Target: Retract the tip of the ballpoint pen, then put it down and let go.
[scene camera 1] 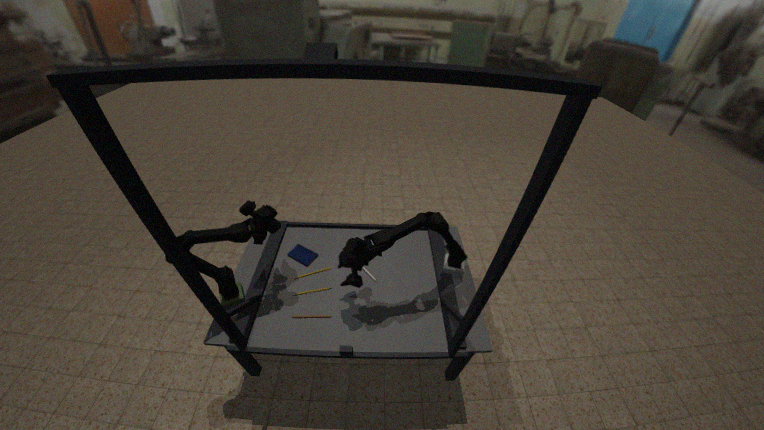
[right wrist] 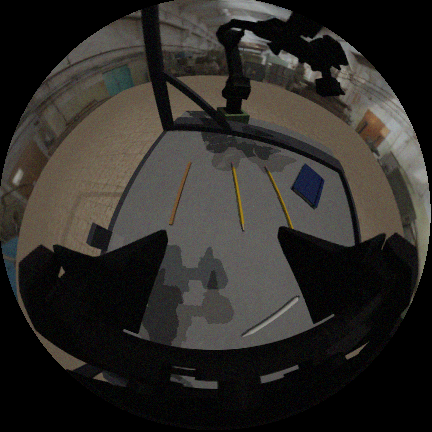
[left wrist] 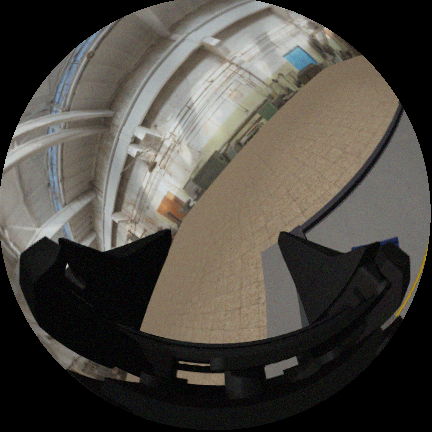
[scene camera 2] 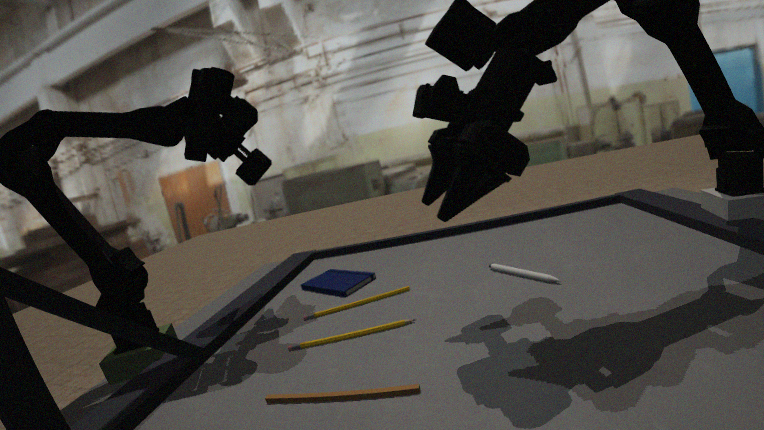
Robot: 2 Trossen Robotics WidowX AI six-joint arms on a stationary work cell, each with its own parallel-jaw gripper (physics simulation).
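Frame: origin at the left arm's base, x left, y back, z up, level; millimetres.
Where they show: left gripper, fingertip midpoint: (left wrist: 226, 236) (scene camera 2: 240, 149); right gripper, fingertip midpoint: (scene camera 1: 339, 276) (right wrist: 223, 234) (scene camera 2: 432, 211); left arm's base, link origin: (scene camera 1: 230, 293) (right wrist: 232, 110); right arm's base, link origin: (scene camera 1: 454, 262) (scene camera 2: 740, 190).
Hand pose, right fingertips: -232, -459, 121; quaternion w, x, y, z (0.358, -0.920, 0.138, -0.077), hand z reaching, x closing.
Observation:
Things, the pixels of their centre, and the offset from my right fingertips, as dx, dy, dz. Level surfaces: height alone.
- white ballpoint pen, body centre: (scene camera 2: 522, 272) (right wrist: 272, 317) (scene camera 1: 368, 272) +61, -173, -156
- grey table, surface height: dz -161
- blue notebook, body centre: (scene camera 2: 337, 281) (right wrist: 309, 183) (scene camera 1: 302, 254) +329, +78, -155
- orange-brown stick, body centre: (scene camera 2: 338, 396) (right wrist: 180, 188) (scene camera 1: 311, 316) -30, +163, -158
A white ballpoint pen (scene camera 1: 369, 274) (scene camera 2: 523, 273) (right wrist: 271, 316) lies flat on the grey table (scene camera 1: 395, 341) (scene camera 2: 668, 240). In the scene camera 2 view its tapered end with a small dark point faces right; the other end has a small dark end piece. My right gripper (scene camera 2: 434, 210) (right wrist: 223, 234) is open and empty, pointing down above the table. In the right wrist view the pen lies low in the picture, near the right-hand finger. My left gripper (left wrist: 226, 236) is open and empty, raised near the table's back left corner and away from the pen.
A blue notebook (scene camera 1: 302, 254) (scene camera 2: 338, 282) (right wrist: 308, 185) lies at the back left. Two yellow pencils (scene camera 2: 357, 302) (scene camera 2: 352, 335) and an orange-brown stick (scene camera 1: 311, 316) (scene camera 2: 342, 394) (right wrist: 180, 193) lie left of the pen in the scene camera views. A dark frame (scene camera 1: 320, 70) spans the table.

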